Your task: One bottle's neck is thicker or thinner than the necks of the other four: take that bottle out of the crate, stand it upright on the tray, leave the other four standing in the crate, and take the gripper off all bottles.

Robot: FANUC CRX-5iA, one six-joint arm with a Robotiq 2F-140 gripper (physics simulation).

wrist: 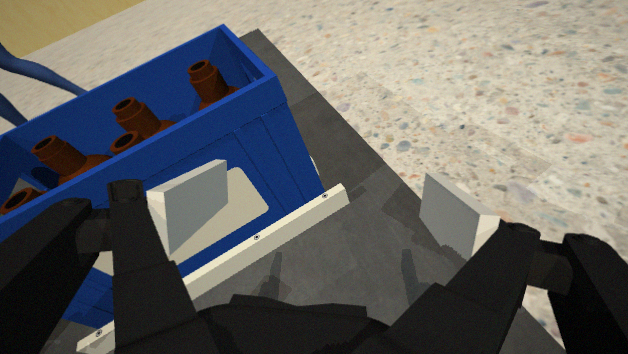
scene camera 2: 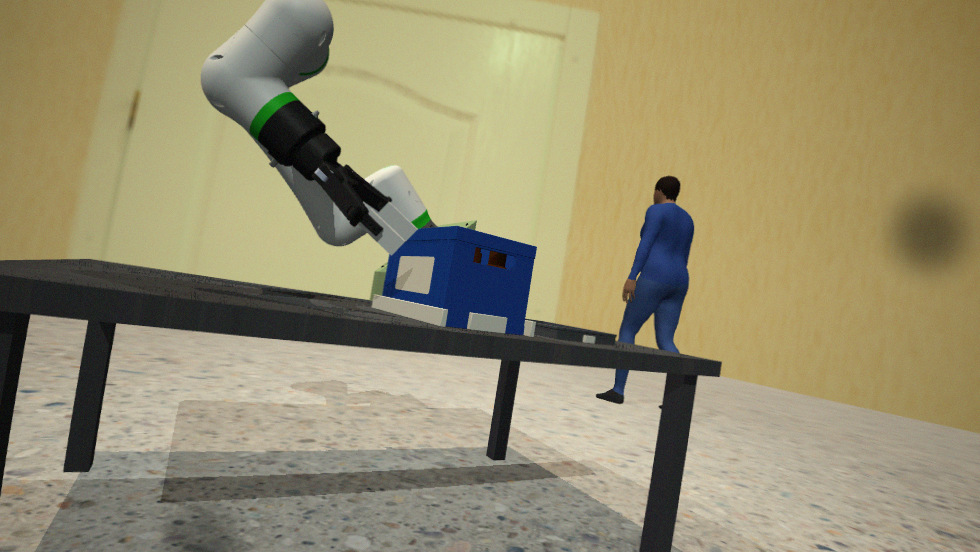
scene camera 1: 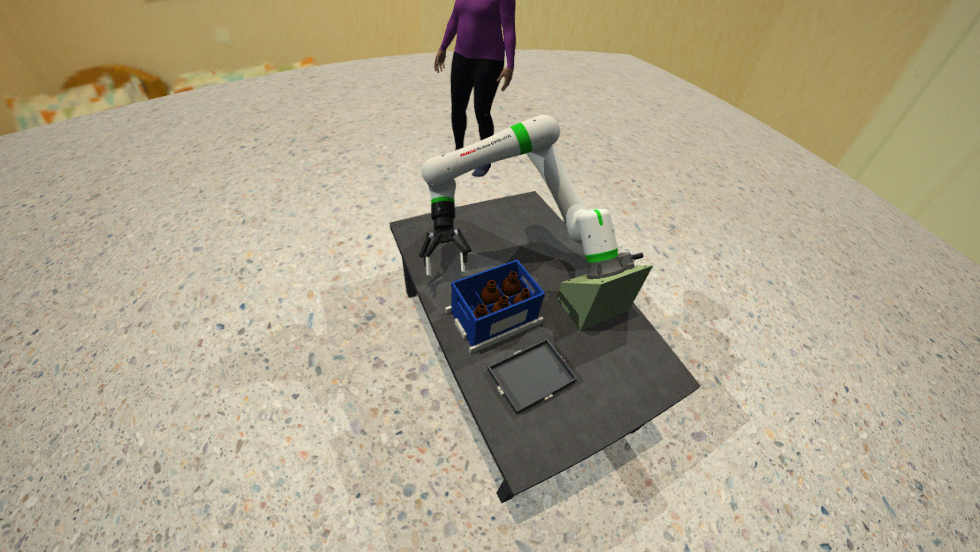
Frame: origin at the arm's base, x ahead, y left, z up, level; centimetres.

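Where they show: gripper, fingertip midpoint: (wrist: 322,188) (scene camera 2: 405,241) (scene camera 1: 445,274); arm's base, origin of the base link: (scene camera 1: 606,274).
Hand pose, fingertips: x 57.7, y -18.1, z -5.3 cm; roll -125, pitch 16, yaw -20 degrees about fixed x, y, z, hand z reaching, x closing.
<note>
Things, the pixels of their top centre, and the offset from my fingertips. "spot": a spot on its surface instead. Level surfaces: height alone.
- blue crate, middle of its top: (wrist: 112,110) (scene camera 2: 460,238) (scene camera 1: 498,287) dx -15.5, dy +14.6, dz +4.4 cm
- left edge, surface spot: (wrist: 20,200) spot: dx -22.8, dy +7.9, dz +3.2 cm
- dark tray, middle of its top: (scene camera 2: 549,323) (scene camera 1: 533,372) dx -20.8, dy +42.1, dz -10.5 cm
- dark table, its level: dz -13.0 cm
Five brown bottles stand in the blue crate (scene camera 1: 483,330) (scene camera 2: 490,294) (wrist: 270,145). In the wrist view their necks show at the left: a right one (wrist: 207,82), a middle one (wrist: 135,117) with a lower one (wrist: 125,142) in front, a left one (wrist: 60,155) and one at the left edge (wrist: 20,200). I cannot tell which neck differs; the bodies are mostly hidden. The dark tray (scene camera 1: 531,377) (scene camera 2: 569,332) holds no bottle. My gripper (scene camera 1: 446,265) (scene camera 2: 395,236) (wrist: 322,188) is open and empty, tilted, outside the crate beside its labelled end of the table, apart from all bottles.
Pale rails (scene camera 1: 507,336) (wrist: 290,217) run along the crate's foot on the dark table (scene camera 1: 582,438). The arm's green base (scene camera 1: 603,301) stands beside the crate. A person in purple (scene camera 1: 477,30) stands behind the table; one in blue (scene camera 2: 665,253) is beyond the tray's end.
</note>
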